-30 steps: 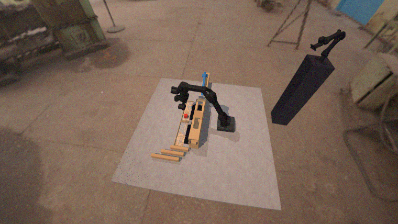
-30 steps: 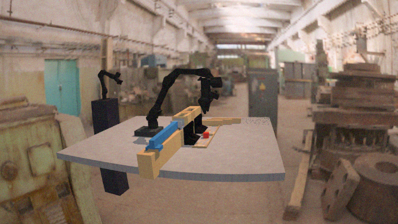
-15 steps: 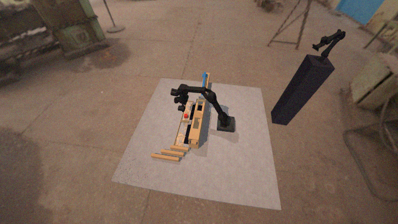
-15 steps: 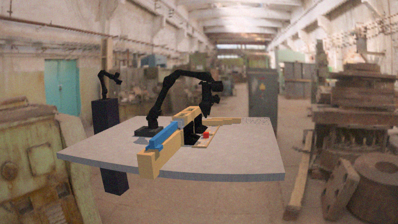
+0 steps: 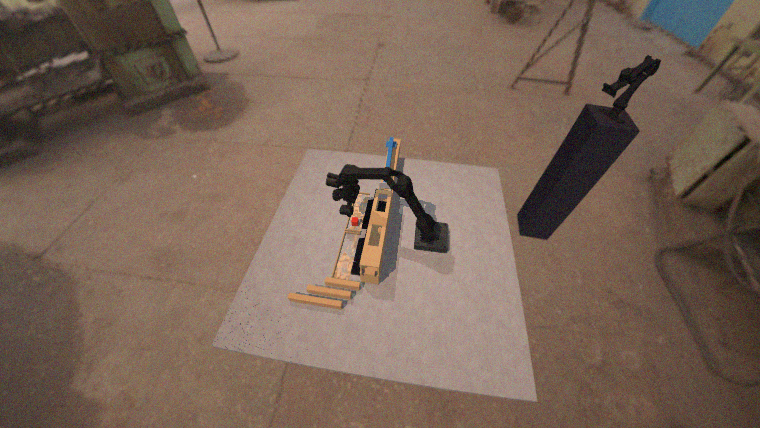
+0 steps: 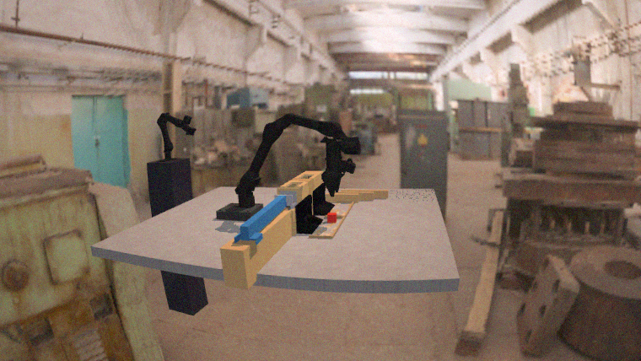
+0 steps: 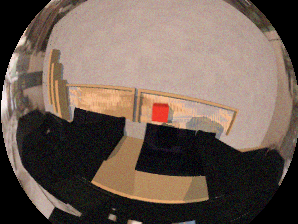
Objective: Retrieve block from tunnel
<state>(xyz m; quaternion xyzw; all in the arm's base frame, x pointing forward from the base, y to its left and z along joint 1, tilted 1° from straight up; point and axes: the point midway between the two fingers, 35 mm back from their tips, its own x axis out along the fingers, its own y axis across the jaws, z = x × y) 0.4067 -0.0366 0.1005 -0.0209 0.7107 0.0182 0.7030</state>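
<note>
The red block lies 9 cm below my gripper tip and 1 cm behind it. Round my gripper tip: covered tunnel (15 cm to the right, 12 cm behind, 4 cm below).
</note>
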